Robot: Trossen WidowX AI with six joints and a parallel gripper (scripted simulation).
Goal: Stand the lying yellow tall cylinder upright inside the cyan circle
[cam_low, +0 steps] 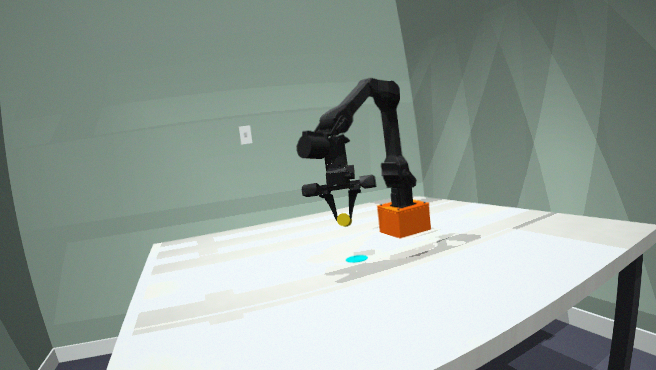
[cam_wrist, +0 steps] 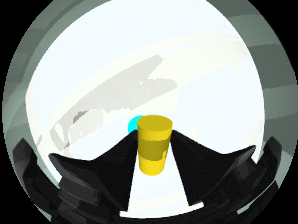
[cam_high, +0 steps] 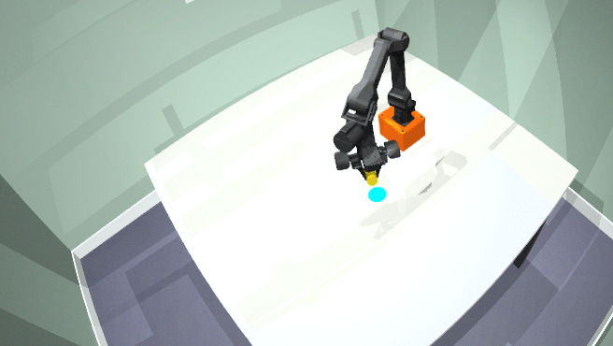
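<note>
Right now the cyan circle is 30 mm behind my gripper tip, 20 mm to the right of it and 120 mm below it. From my gripper tip the other things lie so: yellow tall cylinder 10 mm behind, 20 mm to the right, 10 mm below.
</note>
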